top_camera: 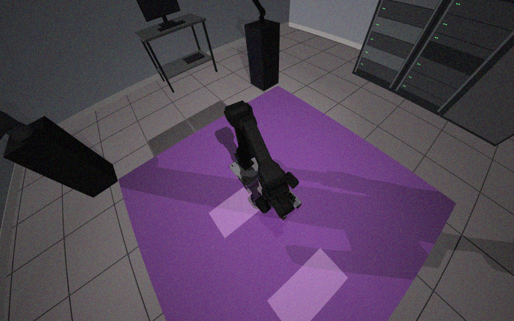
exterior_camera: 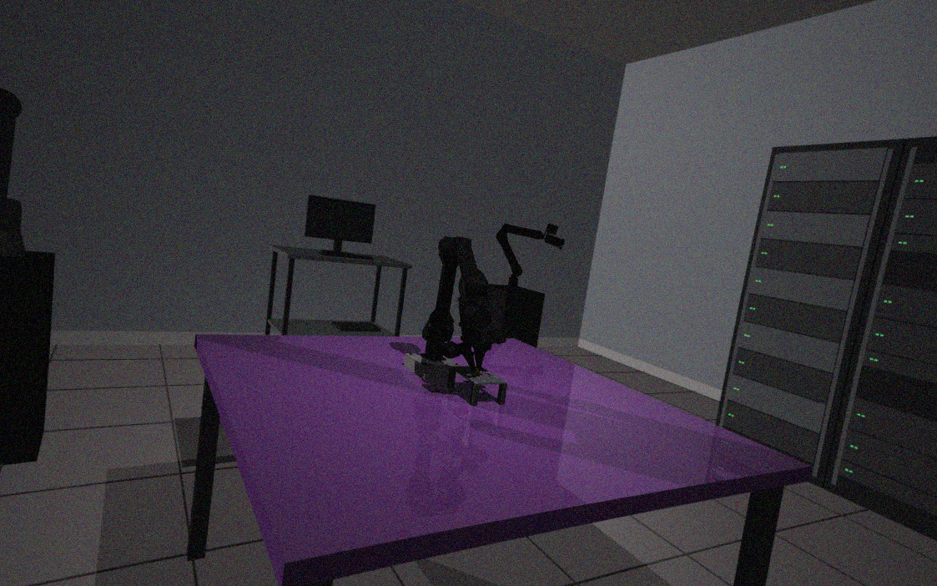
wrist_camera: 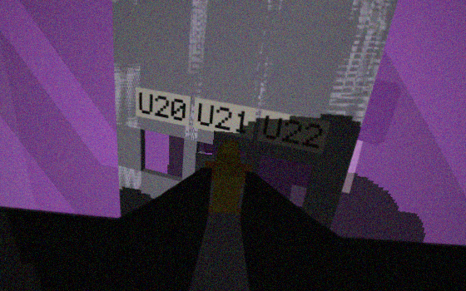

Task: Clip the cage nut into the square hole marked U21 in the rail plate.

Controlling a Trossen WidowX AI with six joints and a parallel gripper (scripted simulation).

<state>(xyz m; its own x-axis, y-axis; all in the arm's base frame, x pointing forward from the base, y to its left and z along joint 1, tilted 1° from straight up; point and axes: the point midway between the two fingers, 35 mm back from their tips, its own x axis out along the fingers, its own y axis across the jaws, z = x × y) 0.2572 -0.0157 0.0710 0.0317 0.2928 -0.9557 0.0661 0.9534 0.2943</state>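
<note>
Now: gripper tip 1 cm above the cage nut. Round my gripper tip: label (2 cm ahead, 1 cm below).
</note>
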